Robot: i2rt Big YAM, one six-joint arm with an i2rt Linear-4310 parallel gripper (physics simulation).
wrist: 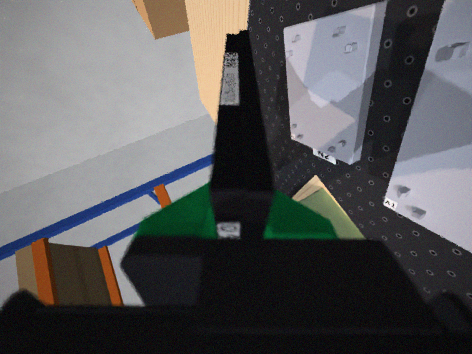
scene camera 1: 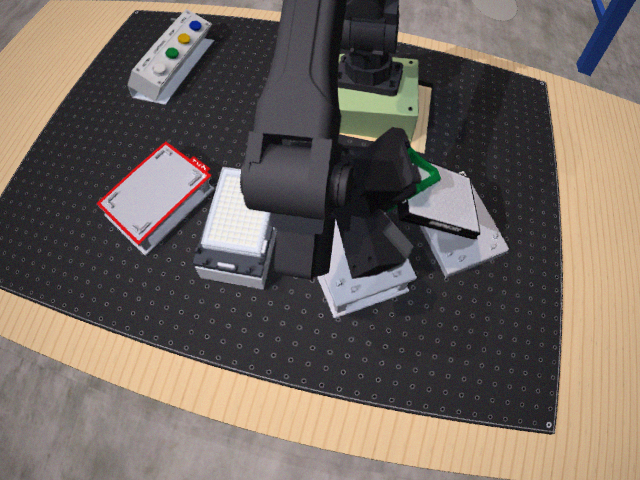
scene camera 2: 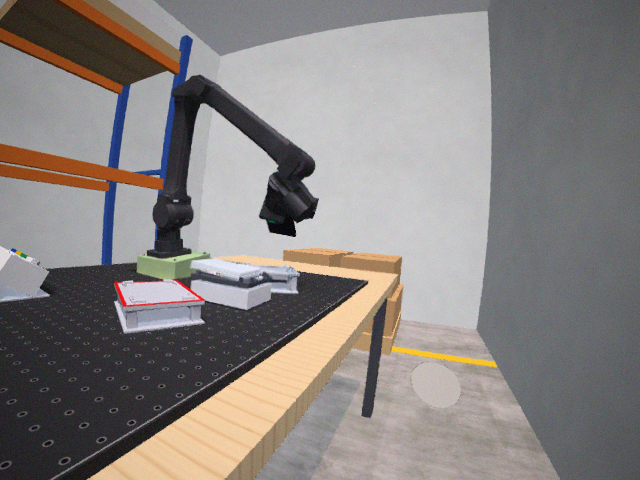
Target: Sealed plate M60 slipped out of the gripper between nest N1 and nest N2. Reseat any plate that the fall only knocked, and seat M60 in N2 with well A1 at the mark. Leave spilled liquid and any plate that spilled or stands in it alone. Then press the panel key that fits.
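Places are measured from the arm's base along level axes (x down, y right, z back), in metres.
Pixels of known places: gripper, fingertip midpoint: (scene camera 1: 434,177) (scene camera 2: 272,220); arm's base, link origin: (scene camera 1: 368,77) (scene camera 2: 169,254).
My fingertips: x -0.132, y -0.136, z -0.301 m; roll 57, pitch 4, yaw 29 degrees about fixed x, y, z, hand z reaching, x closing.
Ahead of a thing's pixels: the offset from my fingertips to its top centre.
My gripper (scene camera 1: 424,173) (scene camera 2: 271,222) (wrist: 236,177), with green fingers, is shut on a black-sided plate with a light top (scene camera 1: 447,201) (scene camera 2: 283,227) (wrist: 242,135), high above the table; its sides show QR-like and printed labels. The held plate is tilted and overlaps nest N2 @(dy -0.072, dx +0.159, dz +0.067 m) (scene camera 1: 470,253) (wrist: 330,90) in scene camera 1. N2 is a pale block with small corner posts. A similar pale nest @(dy +0.076, dx +0.123, dz -0.044 m) (scene camera 1: 361,294) (wrist: 435,185) stands beside it, partly hidden by the arm, with an A1 tag in the wrist view. A white well plate @(dy +0.246, dx +0.105, dz -0.052 m) (scene camera 1: 235,222) (scene camera 2: 227,269) sits on a dark-topped block, seemingly a little tilted. No spilled liquid can be made out.
A red-bordered stand (scene camera 1: 155,191) (scene camera 2: 160,293) with corner brackets is at the left. The key panel @(dy +0.553, dx +0.102, dz +0.283 m) (scene camera 1: 170,54) (scene camera 2: 18,276) has white, green, yellow and blue keys. The arm's green base (scene camera 1: 379,116) (scene camera 2: 170,264) is behind the nests. A blue-orange rack (scene camera 2: 116,170) stands beyond the table.
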